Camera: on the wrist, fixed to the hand. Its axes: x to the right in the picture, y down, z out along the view.
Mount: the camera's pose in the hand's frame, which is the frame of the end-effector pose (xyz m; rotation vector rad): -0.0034 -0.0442 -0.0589 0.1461 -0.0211 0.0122
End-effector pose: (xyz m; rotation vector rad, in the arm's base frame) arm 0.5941 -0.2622 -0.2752 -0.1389 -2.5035 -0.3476
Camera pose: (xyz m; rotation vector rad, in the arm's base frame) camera 0.6216 -0.3211 -0.2405 -0.0996 -2.5373 -0.1581
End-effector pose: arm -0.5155 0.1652 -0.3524 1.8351 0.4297 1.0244
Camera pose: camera -0.5585 0.2178 -0.3810 1.9787 0.4922 1.0034
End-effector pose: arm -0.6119 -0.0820 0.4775 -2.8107 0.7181 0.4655
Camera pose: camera -0.5781 -0.0584 0.5386 -2.6632 0.7341 0.4259
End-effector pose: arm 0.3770 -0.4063 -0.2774 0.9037 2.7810 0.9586
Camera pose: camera 0.3431 -0.4682 -0.2562 0.9436 2.8614 0.7505
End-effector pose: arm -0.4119 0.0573 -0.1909 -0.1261 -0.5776 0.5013
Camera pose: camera -0.3634 0.0185 -0.2306 0.0146 -0.5592 0.5555
